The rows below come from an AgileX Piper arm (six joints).
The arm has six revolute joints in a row. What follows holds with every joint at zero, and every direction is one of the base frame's. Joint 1 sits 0.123 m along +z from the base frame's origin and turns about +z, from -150 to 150 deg. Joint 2 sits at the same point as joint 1 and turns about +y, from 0 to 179.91 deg. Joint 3 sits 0.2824 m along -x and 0.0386 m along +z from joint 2 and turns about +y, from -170 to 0 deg. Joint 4 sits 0.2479 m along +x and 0.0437 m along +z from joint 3 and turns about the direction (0.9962, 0, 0.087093), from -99.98 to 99.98 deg. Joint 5 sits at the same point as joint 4 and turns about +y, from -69.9 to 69.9 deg. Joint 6 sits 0.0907 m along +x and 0.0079 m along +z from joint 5 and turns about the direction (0.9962, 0, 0.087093), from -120 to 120 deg. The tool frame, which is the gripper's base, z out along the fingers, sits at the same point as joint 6; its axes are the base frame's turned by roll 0, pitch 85.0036 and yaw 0 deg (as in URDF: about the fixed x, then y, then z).
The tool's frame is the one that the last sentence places.
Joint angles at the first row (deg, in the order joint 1, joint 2, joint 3, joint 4, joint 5, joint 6):
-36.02 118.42 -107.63 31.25 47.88 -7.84
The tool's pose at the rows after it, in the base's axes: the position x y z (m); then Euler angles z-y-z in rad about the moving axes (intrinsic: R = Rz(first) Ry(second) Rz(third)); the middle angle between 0 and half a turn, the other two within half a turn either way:
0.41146, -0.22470, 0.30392, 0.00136, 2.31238, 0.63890
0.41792, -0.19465, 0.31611, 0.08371, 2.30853, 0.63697
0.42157, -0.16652, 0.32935, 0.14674, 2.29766, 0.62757
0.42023, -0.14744, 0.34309, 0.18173, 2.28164, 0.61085
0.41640, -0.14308, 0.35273, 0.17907, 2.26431, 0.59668
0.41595, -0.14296, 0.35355, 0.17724, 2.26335, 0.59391
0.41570, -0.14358, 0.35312, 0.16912, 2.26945, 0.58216
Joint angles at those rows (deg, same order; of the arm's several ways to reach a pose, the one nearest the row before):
-33.14 116.27 -107.70 32.43 48.87 -9.94
-29.73 114.59 -107.69 32.75 50.83 -10.44
-26.48 112.80 -107.70 32.79 52.11 -10.49
-24.41 110.95 -107.69 32.81 52.99 -10.63
-24.12 109.69 -107.70 32.88 53.11 -10.64
-24.12 109.57 -107.69 32.81 53.11 -10.64
-24.12 109.57 -107.69 32.19 53.11 -10.64

